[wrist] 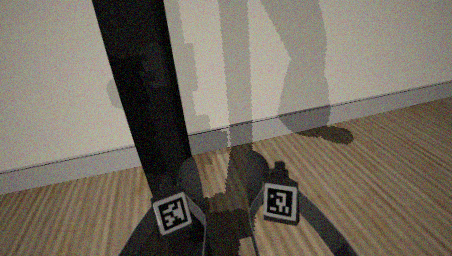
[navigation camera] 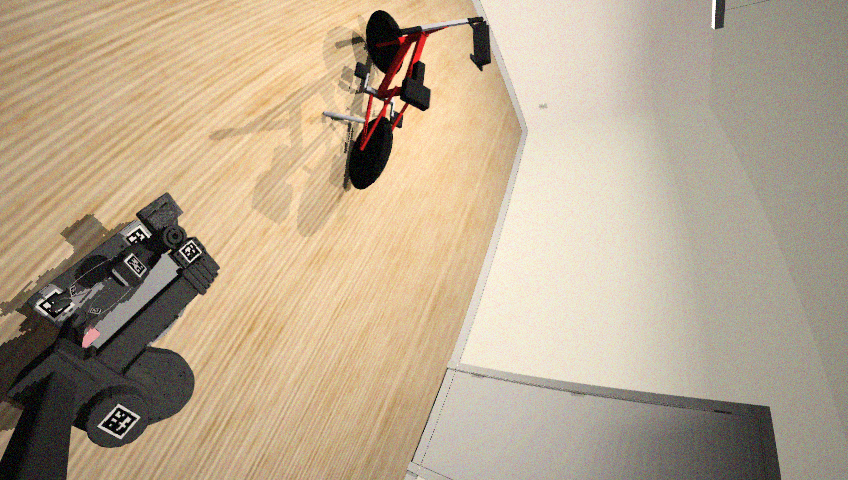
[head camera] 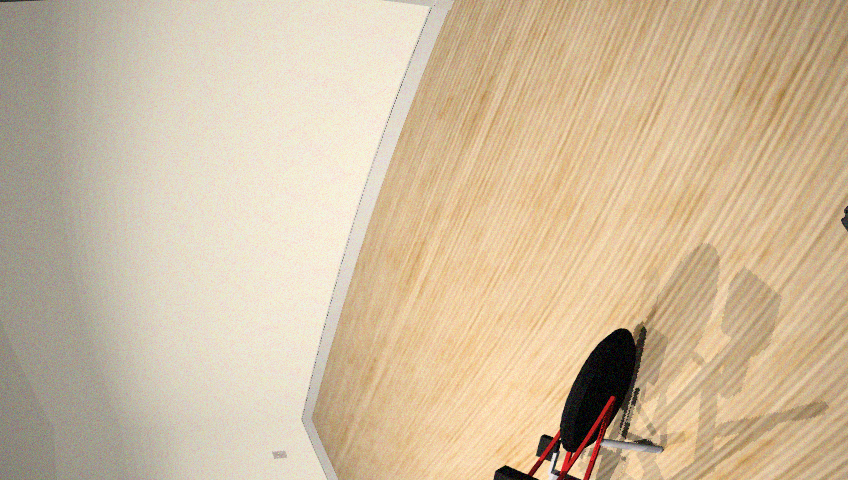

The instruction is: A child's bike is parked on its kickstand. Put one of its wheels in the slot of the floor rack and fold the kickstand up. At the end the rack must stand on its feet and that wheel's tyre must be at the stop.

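Observation:
The red child's bike stands upright on the floor in the navigation view. Its rear wheel is the one nearer to the robot; its front wheel is farther off. The silver kickstand sticks out sideways near the rear wheel, folded down. In the head view part of the bike is cut off by the bottom edge. The floor rack does not show in these views. My gripper is open in the wrist view, with floor and shadow showing between its fingertips, apart from the bike.
A wall with a grey baseboard runs beyond the bike and meets another wall at a corner. A grey door is at the lower right of the navigation view. The robot's dark mast crosses the wrist view.

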